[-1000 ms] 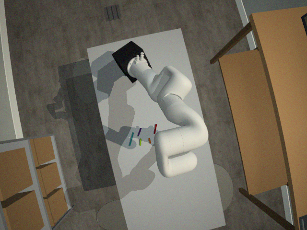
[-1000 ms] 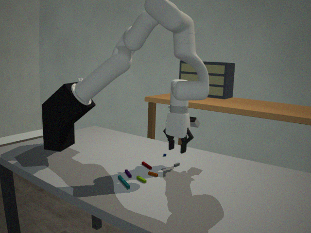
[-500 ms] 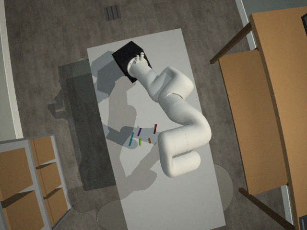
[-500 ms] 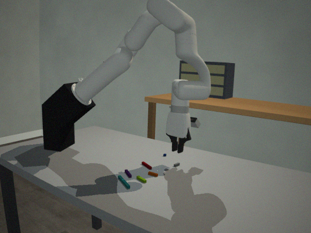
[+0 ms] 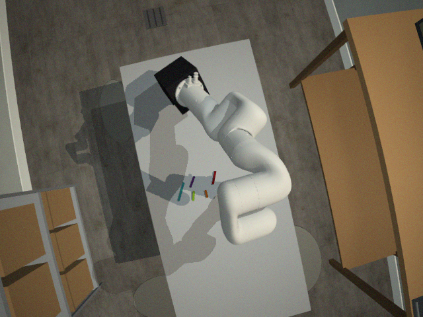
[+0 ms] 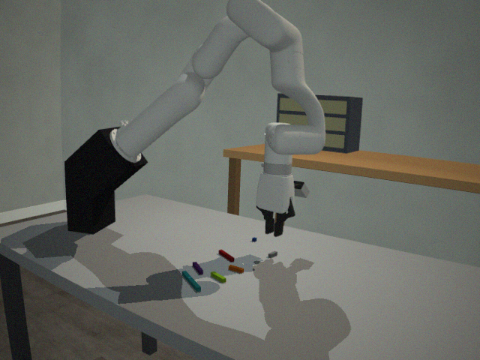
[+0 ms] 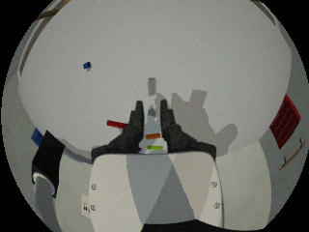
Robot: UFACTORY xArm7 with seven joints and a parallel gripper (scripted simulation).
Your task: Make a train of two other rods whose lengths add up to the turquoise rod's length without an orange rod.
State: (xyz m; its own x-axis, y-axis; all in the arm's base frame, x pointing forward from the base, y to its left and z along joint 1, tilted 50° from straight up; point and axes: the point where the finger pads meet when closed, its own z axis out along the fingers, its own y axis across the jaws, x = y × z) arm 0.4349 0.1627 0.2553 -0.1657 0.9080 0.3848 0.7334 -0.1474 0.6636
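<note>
Now: hand 8 cm above the grey rod. Round my hand: red rod 12 cm to the right, 8 cm below, 6 cm behind; orange rod 15 cm to the right, 8 cm below, 3 cm ahead; blue rod 13 cm behind, 8 cm below, 3 cm to the left.
</note>
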